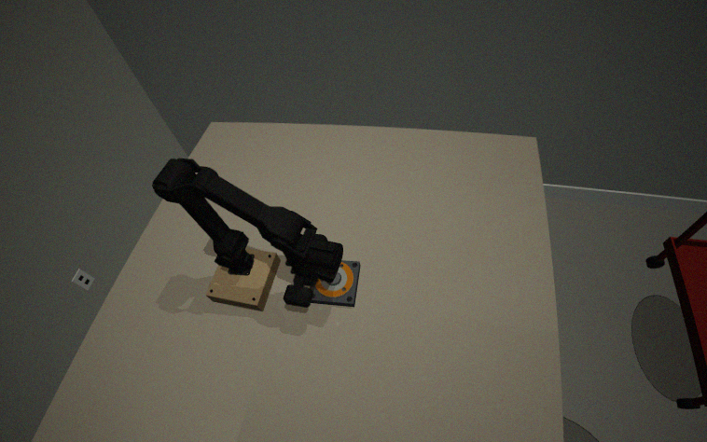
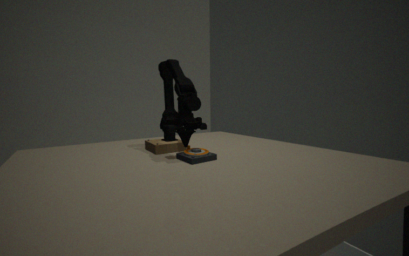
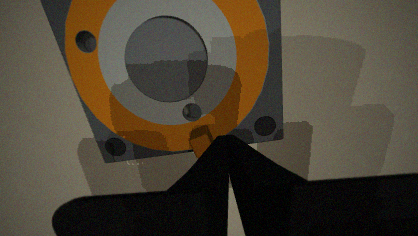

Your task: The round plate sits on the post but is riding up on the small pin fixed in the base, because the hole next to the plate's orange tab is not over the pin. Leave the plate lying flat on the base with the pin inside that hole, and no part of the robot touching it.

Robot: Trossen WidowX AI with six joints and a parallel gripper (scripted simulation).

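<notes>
Right now the base is 50 mm ahead of my gripper tip, 20 mm to the left of it and 20 mm below it.
</notes>
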